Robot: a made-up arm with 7 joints. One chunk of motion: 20 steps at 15 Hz.
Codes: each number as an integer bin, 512 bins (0 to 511) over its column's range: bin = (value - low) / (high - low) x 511, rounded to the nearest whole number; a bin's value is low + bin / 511 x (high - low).
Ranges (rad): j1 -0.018..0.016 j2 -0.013..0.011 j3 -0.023..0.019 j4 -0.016..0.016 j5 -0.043..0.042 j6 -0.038..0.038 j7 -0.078..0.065
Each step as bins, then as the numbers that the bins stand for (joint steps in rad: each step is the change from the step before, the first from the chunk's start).
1 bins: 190 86 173 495 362 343 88
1 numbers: -0.00536 -0.00896 -0.00878 0.01500 0.01722 0.01301 -0.05337
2 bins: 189 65 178 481 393 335 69
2 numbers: -0.00542 -0.00995 -0.00837 0.01412 0.02237 0.01182 -0.05869
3 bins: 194 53 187 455 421 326 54
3 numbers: -0.00509 -0.01051 -0.00763 0.01249 0.02703 0.01049 -0.06289
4 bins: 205 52 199 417 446 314 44
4 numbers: -0.00436 -0.01056 -0.00664 0.01011 0.03119 0.00870 -0.06569
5 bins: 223 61 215 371 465 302 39
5 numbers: -0.00316 -0.01014 -0.00533 0.00723 0.03435 0.00692 -0.06709
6 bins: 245 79 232 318 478 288 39
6 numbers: -0.00170 -0.00929 -0.00393 0.00391 0.03651 0.00483 -0.06709
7 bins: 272 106 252 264 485 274 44
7 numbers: 0.00010 -0.00802 -0.00229 0.00053 0.03768 0.00275 -0.06569
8 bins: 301 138 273 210 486 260 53
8 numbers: 0.00203 -0.00652 -0.00056 -0.00285 0.03784 0.00067 -0.06317
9 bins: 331 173 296 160 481 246 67
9 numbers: 0.00402 -0.00487 0.00133 -0.00598 0.03701 -0.00141 -0.05925
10 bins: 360 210 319 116 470 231 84
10 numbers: 0.00595 -0.00314 0.00322 -0.00874 0.03518 -0.00364 -0.05449
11 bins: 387 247 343 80 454 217 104
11 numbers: 0.00775 -0.00140 0.00519 -0.01099 0.03252 -0.00573 -0.04890
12 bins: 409 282 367 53 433 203 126
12 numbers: 0.00921 0.00024 0.00716 -0.01268 0.02903 -0.00781 -0.04274
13 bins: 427 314 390 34 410 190 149
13 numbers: 0.01041 0.00175 0.00905 -0.01387 0.02520 -0.00974 -0.03630
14 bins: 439 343 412 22 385 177 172
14 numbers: 0.01121 0.00311 0.01086 -0.01462 0.02104 -0.01168 -0.02987
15 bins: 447 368 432 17 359 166 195
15 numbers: 0.01174 0.00428 0.01251 -0.01494 0.01672 -0.01331 -0.02343
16 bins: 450 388 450 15 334 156 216
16 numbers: 0.01194 0.00522 0.01399 -0.01506 0.01256 -0.01480 -0.01755
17 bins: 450 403 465 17 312 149 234
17 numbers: 0.01194 0.00593 0.01522 -0.01494 0.00890 -0.01584 -0.01252
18 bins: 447 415 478 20 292 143 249
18 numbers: 0.01174 0.00649 0.01629 -0.01475 0.00557 -0.01673 -0.00832
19 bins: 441 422 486 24 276 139 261
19 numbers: 0.01134 0.00682 0.01695 -0.01450 0.00291 -0.01733 -0.00496
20 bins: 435 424 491 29 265 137 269
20 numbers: 0.01094 0.00691 0.01736 -0.01418 0.00108 -0.01762 -0.00272
